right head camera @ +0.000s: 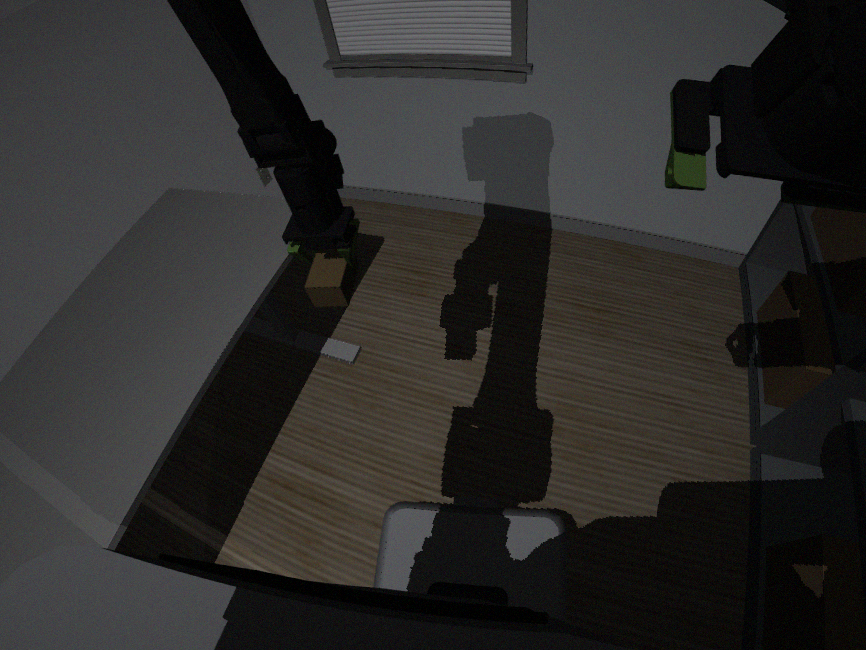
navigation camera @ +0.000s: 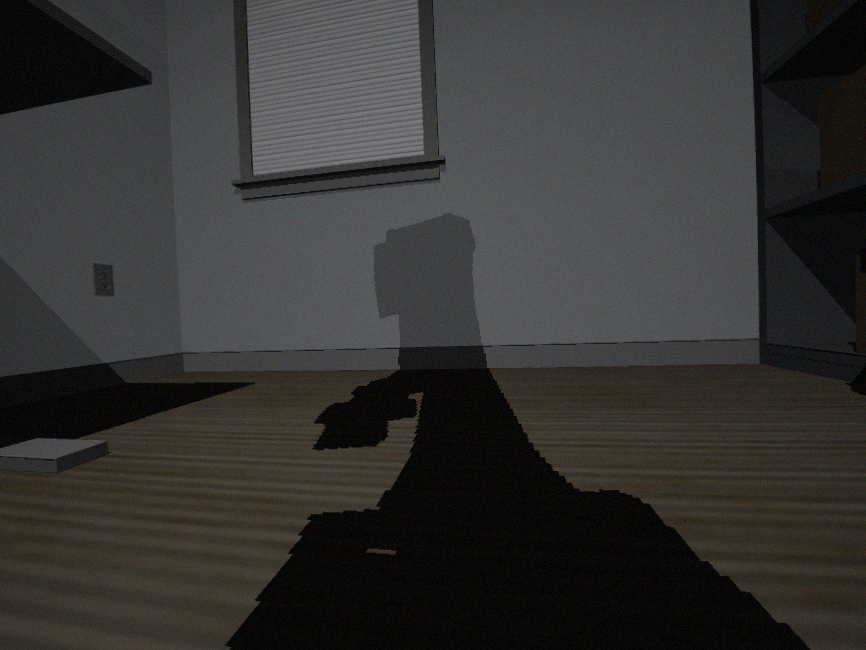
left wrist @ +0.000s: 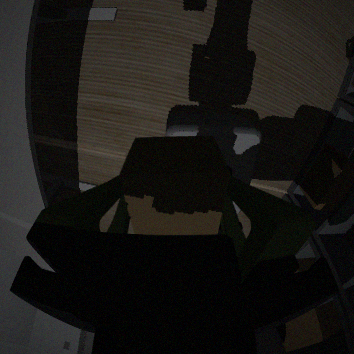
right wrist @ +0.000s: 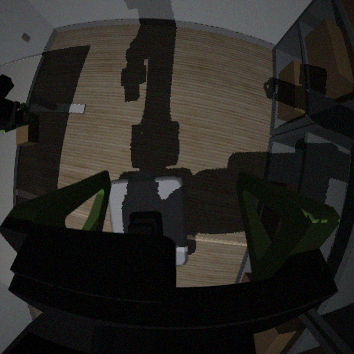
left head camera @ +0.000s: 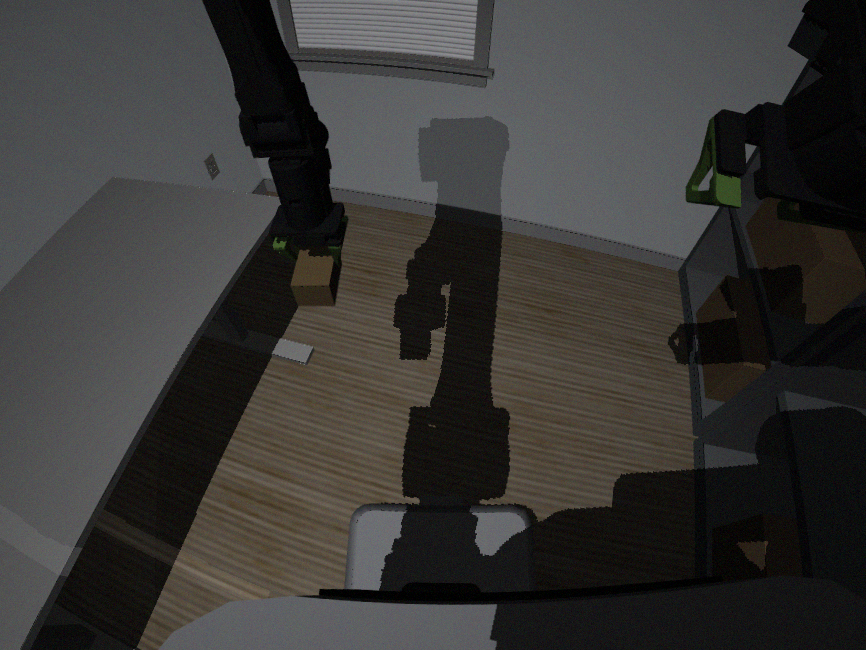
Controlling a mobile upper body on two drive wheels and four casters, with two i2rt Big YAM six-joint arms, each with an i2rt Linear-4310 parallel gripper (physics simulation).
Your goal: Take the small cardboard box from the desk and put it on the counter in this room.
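Frame: origin at the left arm's base, x back, y right, z up, level; centimetres.
Seen in the pictures: left gripper, fingertip midpoint: (right head camera: pixel 336 265) (left wrist: pixel 174 177) (right wrist: pixel 27 122) (left head camera: pixel 320 263); right gripper, fingertip midpoint: (right head camera: pixel 725 186) (right wrist: pixel 173 177) (left head camera: pixel 734 203).
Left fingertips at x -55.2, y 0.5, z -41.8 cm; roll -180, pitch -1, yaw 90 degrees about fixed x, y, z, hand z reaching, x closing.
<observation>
A point is followed by its place in that frame.
The small cardboard box (left head camera: pixel 313 281) {x -49.1, y 1.1, z -39.1 cm} (right head camera: pixel 327 281) {x -49.4, y 1.3, z -39.1 cm} (left wrist: pixel 175 222) {x -53.4, y 0.5, z -39.1 cm} (right wrist: pixel 26 135) {x -50.1, y 3.0, z -39.1 cm} is held in the air between the fingers of my left gripper (left head camera: pixel 308 250) {x -55.2, y 0.5, z -41.8 cm} (right head camera: pixel 321 251), which is shut on it. The box is near the edge of a wide grey top (left head camera: pixel 139 279) {x -75.3, y -60.9, z -69.0 cm} (right head camera: pixel 188 279) {x -76.6, y -61.5, z -69.0 cm} at the left, apart from it in the left head camera. I cannot tell whether this top is the desk or the counter. My right gripper (left head camera: pixel 758 199) {x -36.7, y 45.4, z -12.0 cm} (right wrist: pixel 173 177) {x -36.7, y 45.4, z -12.0 cm} is open, with nothing between its fingers, at the far right of the left head camera.
A dark shelf unit (right head camera: pixel 753 391) {x -80.5, y 129.8, z -137.6 cm} (navigation camera: pixel 760 209) {x -147.4, y 146.3, z -87.2 cm} with several larger cardboard boxes stands at the right. A flat white object (left head camera: pixel 292 350) (right wrist: pixel 77 108) (navigation camera: pixel 52 454) lies on the floor beside the grey top. A wall with a window (navigation camera: pixel 335 83) {x -186.9, y -2.5, z -21.4 cm} is ahead.
</observation>
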